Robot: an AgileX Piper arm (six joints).
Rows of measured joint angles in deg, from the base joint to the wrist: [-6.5, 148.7, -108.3, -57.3, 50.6, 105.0]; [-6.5, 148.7, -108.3, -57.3, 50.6, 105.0]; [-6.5, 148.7, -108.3, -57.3, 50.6, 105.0]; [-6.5, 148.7, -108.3, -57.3, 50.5, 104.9]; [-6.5, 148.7, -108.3, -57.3, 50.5, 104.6]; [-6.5, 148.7, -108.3, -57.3, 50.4, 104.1]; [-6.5, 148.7, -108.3, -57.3, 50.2, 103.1]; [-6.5, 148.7, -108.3, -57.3, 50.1, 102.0]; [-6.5, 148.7, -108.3, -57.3, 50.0, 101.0]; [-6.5, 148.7, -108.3, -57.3, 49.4, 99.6]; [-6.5, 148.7, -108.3, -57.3, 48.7, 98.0]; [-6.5, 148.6, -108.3, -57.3, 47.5, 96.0]
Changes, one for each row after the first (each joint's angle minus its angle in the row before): [0.0, 0.0, 0.0, 0.0, 0.0, 0.0]; [0.0, 0.0, 0.0, 0.0, 0.0, 0.0]; [0.0, 0.0, 0.0, 0.0, -0.1, -0.1]; [0.0, 0.0, 0.0, 0.0, 0.0, -0.3]; [0.0, 0.0, 0.0, 0.0, -0.1, -0.5]; [0.0, 0.0, 0.0, 0.0, -0.2, -1.0]; [0.0, 0.0, 0.0, 0.0, -0.1, -1.1]; [0.0, 0.0, 0.0, 0.0, -0.1, -1.0]; [0.0, 0.0, 0.0, 0.0, -0.6, -1.4]; [0.0, 0.0, 0.0, 0.0, -0.7, -1.6]; [0.0, -0.1, 0.0, 0.0, -1.2, -2.0]
